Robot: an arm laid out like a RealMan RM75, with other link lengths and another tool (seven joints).
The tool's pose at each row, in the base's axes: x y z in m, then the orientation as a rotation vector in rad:
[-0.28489, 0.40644, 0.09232, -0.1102, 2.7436, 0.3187]
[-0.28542, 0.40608, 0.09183, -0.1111, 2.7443, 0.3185]
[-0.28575, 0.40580, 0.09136, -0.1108, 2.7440, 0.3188]
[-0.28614, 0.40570, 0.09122, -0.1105, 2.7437, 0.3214]
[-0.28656, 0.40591, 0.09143, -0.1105, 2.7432, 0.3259]
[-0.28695, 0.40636, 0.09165, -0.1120, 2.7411, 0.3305]
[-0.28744, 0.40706, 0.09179, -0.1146, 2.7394, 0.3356]
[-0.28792, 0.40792, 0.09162, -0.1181, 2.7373, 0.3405]
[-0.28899, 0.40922, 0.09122, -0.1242, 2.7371, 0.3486]
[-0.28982, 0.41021, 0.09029, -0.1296, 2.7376, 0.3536]
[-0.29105, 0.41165, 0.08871, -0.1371, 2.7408, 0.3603]
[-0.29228, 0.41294, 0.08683, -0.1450, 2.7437, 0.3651]
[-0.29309, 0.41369, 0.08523, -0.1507, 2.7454, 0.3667]
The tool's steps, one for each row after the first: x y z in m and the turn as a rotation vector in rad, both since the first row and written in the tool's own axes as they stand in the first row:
[0.00069, -0.00039, 0.00017, 0.0001, 0.0008, -0.0006]
[0.00118, -0.00072, 0.00041, -0.0001, 0.0005, -0.0003]
[0.00160, -0.00080, 0.00037, -0.0019, 0.0003, 0.0002]
[0.00190, -0.00050, 0.00008, -0.0051, 0.0002, 0.0008]
[0.00216, 0.00003, -0.00015, -0.0086, -0.0014, 0.0002]
[0.00254, 0.00080, -0.00028, -0.0126, -0.0024, -0.0011]
[0.00302, 0.00165, -0.00010, -0.0166, -0.0037, -0.0031]
[0.00412, 0.00296, 0.00019, -0.0230, -0.0025, -0.0061]
[0.00520, 0.00383, 0.00096, -0.0272, -0.0010, -0.0090]
[0.00688, 0.00505, 0.00229, -0.0327, 0.0037, -0.0128]
[0.00868, 0.00606, 0.00386, -0.0370, 0.0079, -0.0171]
[0.01001, 0.00655, 0.00519, -0.0387, 0.0104, -0.0206]

